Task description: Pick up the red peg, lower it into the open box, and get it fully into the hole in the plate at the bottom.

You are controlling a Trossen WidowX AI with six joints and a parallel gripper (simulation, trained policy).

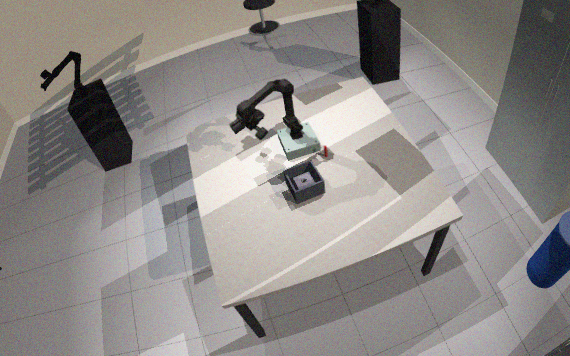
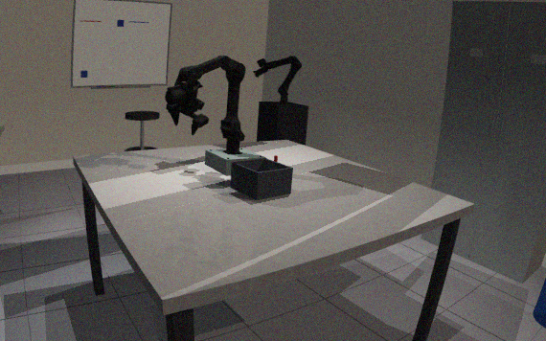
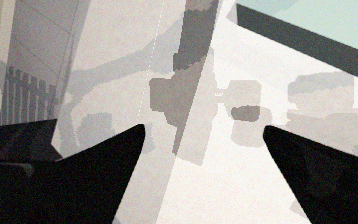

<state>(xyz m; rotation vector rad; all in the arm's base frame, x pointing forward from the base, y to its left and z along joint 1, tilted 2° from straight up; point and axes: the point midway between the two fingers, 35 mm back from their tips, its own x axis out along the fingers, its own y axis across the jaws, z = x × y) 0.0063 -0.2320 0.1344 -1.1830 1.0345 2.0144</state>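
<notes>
Right now my gripper tip is 350 mm to the right of the red peg, 170 mm short of it and 130 mm above it. From my gripper tip the other things lie so: dark box (340 mm ahead, 170 mm to the left, 150 mm below).
</notes>
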